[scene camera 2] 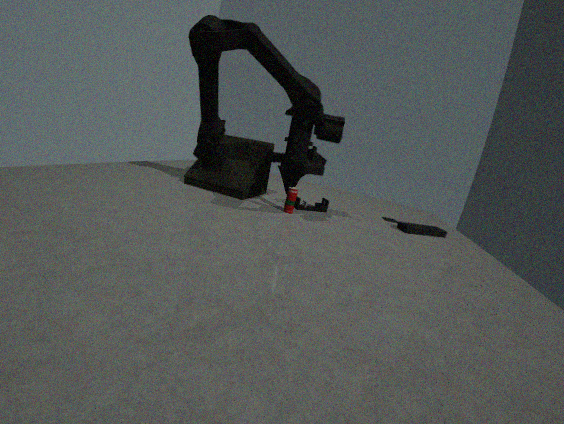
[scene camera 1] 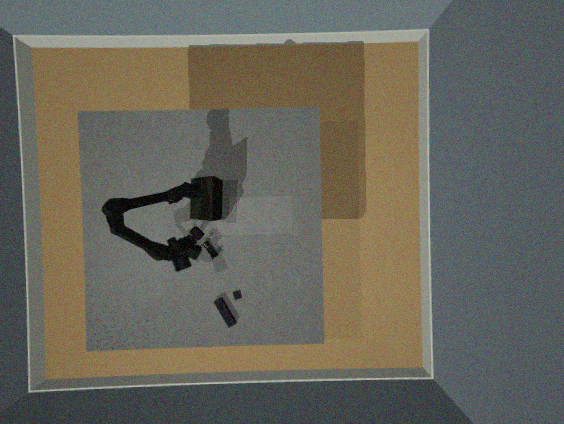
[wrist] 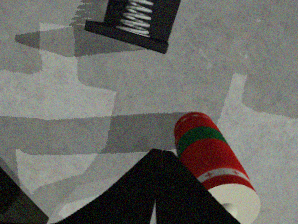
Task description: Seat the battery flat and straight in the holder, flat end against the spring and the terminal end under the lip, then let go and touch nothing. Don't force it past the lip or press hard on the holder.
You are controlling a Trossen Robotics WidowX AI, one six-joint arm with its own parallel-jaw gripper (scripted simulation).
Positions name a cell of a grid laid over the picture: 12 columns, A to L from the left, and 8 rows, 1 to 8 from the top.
Observation:
I see my gripper (scene camera 2: G4).
My gripper shows as well in the wrist view (wrist: G6).

